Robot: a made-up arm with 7 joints. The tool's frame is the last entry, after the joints. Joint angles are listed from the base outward. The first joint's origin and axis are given. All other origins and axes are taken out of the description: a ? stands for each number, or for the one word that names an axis. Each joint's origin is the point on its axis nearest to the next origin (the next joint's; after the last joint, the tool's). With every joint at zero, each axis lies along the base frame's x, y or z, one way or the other. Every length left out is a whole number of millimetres.
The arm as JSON. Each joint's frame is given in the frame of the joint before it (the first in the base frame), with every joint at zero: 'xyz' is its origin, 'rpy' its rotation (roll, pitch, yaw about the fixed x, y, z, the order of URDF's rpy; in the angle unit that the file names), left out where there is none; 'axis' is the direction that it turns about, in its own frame. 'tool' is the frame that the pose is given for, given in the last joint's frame.
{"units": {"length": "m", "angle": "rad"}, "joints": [
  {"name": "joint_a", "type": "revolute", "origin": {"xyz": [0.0, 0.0, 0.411]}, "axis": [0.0, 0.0, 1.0]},
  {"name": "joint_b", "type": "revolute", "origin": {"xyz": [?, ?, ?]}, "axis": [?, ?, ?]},
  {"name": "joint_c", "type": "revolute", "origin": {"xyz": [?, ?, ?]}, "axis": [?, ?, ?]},
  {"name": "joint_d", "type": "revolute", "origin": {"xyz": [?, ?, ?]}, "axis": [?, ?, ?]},
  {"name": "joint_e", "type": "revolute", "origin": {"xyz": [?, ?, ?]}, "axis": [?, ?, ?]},
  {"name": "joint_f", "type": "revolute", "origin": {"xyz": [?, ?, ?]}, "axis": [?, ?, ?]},
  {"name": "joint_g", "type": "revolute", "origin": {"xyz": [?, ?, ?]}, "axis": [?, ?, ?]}
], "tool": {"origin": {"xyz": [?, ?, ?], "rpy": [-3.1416, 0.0, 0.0]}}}
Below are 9 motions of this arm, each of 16 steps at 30 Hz.
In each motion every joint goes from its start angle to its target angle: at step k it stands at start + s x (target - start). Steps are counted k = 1, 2, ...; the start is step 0. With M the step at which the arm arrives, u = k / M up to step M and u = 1 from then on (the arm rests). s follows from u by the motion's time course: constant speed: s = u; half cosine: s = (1 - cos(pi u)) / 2; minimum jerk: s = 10 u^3 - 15 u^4 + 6 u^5.
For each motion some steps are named. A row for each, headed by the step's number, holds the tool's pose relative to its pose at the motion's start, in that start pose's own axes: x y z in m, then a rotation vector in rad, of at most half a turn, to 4 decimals.
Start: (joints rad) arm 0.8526 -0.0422 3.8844 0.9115 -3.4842 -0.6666 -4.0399
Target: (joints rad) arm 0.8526 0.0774 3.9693 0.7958 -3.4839 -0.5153 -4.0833
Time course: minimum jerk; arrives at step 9
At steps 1, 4, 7, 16:
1: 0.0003 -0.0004 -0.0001 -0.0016 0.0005 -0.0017
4: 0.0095 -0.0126 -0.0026 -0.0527 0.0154 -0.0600
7: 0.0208 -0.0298 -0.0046 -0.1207 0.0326 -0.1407
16: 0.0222 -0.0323 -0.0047 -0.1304 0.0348 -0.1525

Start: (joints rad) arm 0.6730 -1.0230 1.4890 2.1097 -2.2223 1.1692 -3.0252
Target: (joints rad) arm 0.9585 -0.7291 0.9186 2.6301 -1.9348 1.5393 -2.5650
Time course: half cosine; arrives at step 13
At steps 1, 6, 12, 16:
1: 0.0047 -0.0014 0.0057 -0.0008 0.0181 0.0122
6: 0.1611 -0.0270 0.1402 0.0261 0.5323 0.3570
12: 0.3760 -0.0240 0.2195 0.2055 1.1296 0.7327
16: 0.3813 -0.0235 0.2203 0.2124 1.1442 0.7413

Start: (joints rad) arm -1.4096 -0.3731 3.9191 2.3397 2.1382 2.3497 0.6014
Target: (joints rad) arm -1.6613 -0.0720 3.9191 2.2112 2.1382 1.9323 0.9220
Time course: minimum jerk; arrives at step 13
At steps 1, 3, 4, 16:
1: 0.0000 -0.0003 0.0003 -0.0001 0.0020 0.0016
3: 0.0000 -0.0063 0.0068 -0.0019 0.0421 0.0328
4: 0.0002 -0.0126 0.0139 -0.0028 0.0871 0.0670
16: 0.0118 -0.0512 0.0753 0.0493 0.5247 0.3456

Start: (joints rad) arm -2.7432 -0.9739 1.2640 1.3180 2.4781 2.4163 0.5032
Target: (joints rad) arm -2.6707 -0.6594 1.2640 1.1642 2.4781 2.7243 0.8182
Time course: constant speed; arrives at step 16
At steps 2, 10, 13, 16:
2: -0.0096 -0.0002 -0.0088 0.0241 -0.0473 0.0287
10: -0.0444 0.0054 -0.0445 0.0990 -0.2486 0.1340
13: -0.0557 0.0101 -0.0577 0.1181 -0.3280 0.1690
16: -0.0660 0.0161 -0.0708 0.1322 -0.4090 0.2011

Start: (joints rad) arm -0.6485 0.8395 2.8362 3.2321 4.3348 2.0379 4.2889
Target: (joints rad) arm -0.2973 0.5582 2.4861 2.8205 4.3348 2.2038 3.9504
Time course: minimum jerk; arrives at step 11
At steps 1, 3, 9, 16:
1: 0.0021 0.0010 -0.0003 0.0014 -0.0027 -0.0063
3: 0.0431 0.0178 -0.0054 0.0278 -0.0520 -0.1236
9: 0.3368 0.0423 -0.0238 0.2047 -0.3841 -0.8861
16: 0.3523 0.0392 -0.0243 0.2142 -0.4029 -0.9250

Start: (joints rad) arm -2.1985 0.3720 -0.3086 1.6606 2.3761 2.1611 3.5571
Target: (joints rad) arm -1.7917 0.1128 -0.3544 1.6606 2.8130 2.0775 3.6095
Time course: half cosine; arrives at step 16
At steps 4, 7, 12, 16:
4: 0.0013 0.0005 0.0341 -0.0289 0.0705 -0.0186
7: 0.0092 0.0001 0.0912 -0.0895 0.1973 -0.0421
12: 0.0384 -0.0021 0.1803 -0.2259 0.4282 -0.0540
16: 0.0513 -0.0028 0.2053 -0.2778 0.5039 -0.0494

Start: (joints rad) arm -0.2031 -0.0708 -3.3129 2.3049 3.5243 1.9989 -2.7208
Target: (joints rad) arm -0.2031 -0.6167 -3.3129 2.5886 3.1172 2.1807 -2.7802
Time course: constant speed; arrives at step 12
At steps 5, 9, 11, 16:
5: 0.0037 -0.0013 -0.1040 0.1495 -0.1018 0.0594
9: 0.0211 -0.0057 -0.1874 0.2559 -0.1767 0.1286
11: 0.0347 -0.0090 -0.2284 0.3040 -0.2116 0.1699
16: 0.0426 -0.0109 -0.2486 0.3266 -0.2284 0.1921

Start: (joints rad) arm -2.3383 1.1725 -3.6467 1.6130 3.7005 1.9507 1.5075
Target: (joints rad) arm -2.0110 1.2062 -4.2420 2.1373 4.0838 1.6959 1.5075
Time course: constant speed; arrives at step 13
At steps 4, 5, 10, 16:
4: -0.0724 -0.0195 0.0744 -0.0967 -0.1588 -0.1148
5: -0.0912 -0.0218 0.0914 -0.1212 -0.1949 -0.1393
10: -0.1833 -0.0189 0.1663 -0.2436 -0.3494 -0.2358
16: -0.2334 -0.0082 0.2031 -0.3145 -0.4179 -0.2727

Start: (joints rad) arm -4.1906 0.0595 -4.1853 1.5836 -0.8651 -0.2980 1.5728
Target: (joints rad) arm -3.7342 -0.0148 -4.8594 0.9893 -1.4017 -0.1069 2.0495
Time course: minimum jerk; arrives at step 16
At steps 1, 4, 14, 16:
1: -0.0004 0.0006 0.0001 -0.0017 -0.0011 0.0000
4: -0.0182 0.0263 0.0031 -0.0812 -0.0518 0.0020
14: -0.1533 0.2251 -0.0704 -0.7572 -0.3848 0.0240
16: -0.1553 0.2279 -0.0731 -0.7688 -0.3891 0.0244

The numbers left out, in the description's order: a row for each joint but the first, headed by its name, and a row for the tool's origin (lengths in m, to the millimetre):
joint_b: xyz 0.0 0.0 0.0, axis 0.0 1.0 0.0
joint_c: xyz 0.0 0.0 0.284, axis 0.0 0.0 1.0
joint_d: xyz 0.064 0.0 0.0, axis 0.0 -1.0 0.0
joint_e: xyz 0.075 0.0 -0.332, axis 0.0 0.0 -1.0
joint_f: xyz 0.0 0.0 0.0, axis 0.0 1.0 0.0
joint_g: xyz 0.047 0.0 -0.06, axis 0.0 0.0 -1.0
tool: xyz 0.0 0.0 0.0

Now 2 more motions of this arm.
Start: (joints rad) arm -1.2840 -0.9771 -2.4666 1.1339 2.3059 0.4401 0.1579
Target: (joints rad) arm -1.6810 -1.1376 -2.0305 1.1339 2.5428 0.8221 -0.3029
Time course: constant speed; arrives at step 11
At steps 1, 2, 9, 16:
1: -0.0069 0.0018 0.0011 -0.0038 -0.0634 0.0032
2: -0.0146 0.0032 0.0016 -0.0034 -0.1280 0.0060
9: -0.0887 -0.0027 -0.0171 0.1165 -0.5925 0.0173
16: -0.1139 -0.0095 -0.0311 0.1872 -0.7222 0.0200

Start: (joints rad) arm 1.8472 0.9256 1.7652 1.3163 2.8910 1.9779 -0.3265
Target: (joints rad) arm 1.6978 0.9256 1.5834 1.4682 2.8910 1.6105 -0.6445
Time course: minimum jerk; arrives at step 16
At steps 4, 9, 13, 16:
4: 0.0025 -0.0136 0.0071 -0.0140 0.0140 -0.0660
9: 0.0061 -0.0833 0.0436 -0.0757 0.0822 -0.3961
13: 0.0000 -0.1302 0.0681 -0.1093 0.1274 -0.6137
16: -0.0015 -0.1371 0.0717 -0.1137 0.1341 -0.6454

